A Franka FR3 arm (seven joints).
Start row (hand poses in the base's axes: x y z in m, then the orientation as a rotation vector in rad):
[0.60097, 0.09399, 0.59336, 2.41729, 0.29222, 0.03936]
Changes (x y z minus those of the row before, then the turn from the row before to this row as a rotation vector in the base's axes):
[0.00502, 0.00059, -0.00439, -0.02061, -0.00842, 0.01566]
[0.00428, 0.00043, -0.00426, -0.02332, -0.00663, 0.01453]
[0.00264, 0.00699, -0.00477, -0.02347, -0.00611, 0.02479]
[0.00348, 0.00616, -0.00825, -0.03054, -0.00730, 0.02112]
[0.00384, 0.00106, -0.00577, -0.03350, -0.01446, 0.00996]
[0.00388, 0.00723, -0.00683, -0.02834, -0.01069, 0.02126]
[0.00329, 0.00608, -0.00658, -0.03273, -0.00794, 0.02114]
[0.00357, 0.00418, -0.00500, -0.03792, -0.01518, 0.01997]
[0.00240, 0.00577, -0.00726, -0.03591, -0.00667, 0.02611]
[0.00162, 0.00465, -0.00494, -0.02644, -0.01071, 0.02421]
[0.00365, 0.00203, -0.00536, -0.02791, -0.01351, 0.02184]
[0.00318, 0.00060, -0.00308, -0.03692, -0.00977, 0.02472]
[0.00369, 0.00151, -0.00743, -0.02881, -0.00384, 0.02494]
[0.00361, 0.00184, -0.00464, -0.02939, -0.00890, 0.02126]
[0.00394, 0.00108, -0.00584, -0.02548, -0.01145, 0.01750]
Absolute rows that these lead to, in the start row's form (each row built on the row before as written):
[0.60599, 0.09458, 0.58897, 2.39392, 0.30628, 0.05330]
[0.61027, 0.09501, 0.58471, 2.36808, 0.31953, 0.06400]
[0.61291, 0.10200, 0.57994, 2.34047, 0.34493, 0.07875]
[0.61639, 0.10816, 0.57169, 2.30608, 0.36484, 0.09160]
[0.62023, 0.10922, 0.56592, 2.26958, 0.36785, 0.10630]
[0.62411, 0.11645, 0.55909, 2.23670, 0.38560, 0.12338]
[0.62740, 0.12253, 0.55251, 2.19972, 0.40429, 0.13616]
[0.63097, 0.12671, 0.54751, 2.15659, 0.41723, 0.15476]
[0.63337, 0.13248, 0.54025, 2.11549, 0.44130, 0.16786]
[0.63499, 0.13713, 0.53531, 2.08310, 0.46056, 0.18627]
[0.63864, 0.13916, 0.52995, 2.04902, 0.47535, 0.20554]
[0.64182, 0.13976, 0.52687, 2.00609, 0.49519, 0.21999]
[0.64551, 0.14127, 0.51944, 1.97198, 0.51843, 0.23080]
[0.64912, 0.14311, 0.51480, 1.93688, 0.53441, 0.24388]
[0.65306, 0.14419, 0.50896, 1.90574, 0.54467, 0.25802]

